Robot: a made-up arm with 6 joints. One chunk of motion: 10 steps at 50 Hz.
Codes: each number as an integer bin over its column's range. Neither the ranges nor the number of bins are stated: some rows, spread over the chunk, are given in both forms.
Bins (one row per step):
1: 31 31 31 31 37 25
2: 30 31 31 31 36 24
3: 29 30 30 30 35 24
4: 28 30 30 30 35 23
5: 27 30 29 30 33 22
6: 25 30 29 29 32 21
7: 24 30 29 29 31 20
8: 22 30 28 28 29 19
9: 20 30 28 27 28 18
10: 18 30 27 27 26 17
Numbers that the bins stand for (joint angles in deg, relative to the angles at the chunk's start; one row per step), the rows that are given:
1: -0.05 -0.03 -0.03 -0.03 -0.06 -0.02
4: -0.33 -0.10 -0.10 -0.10 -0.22 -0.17
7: -0.71 -0.10 -0.16 -0.16 -0.54 -0.41
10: -1.29 -0.10 -0.29 -0.29 -0.94 -0.65
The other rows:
2: -0.14 -0.03 -0.03 -0.03 -0.14 -0.10
3: -0.24 -0.10 -0.10 -0.10 -0.22 -0.10
5: -0.43 -0.10 -0.16 -0.10 -0.38 -0.25
6: -0.62 -0.10 -0.16 -0.16 -0.46 -0.33
8: -0.90 -0.10 -0.22 -0.22 -0.70 -0.49
9: -1.10 -0.10 -0.22 -0.29 -0.78 -0.57

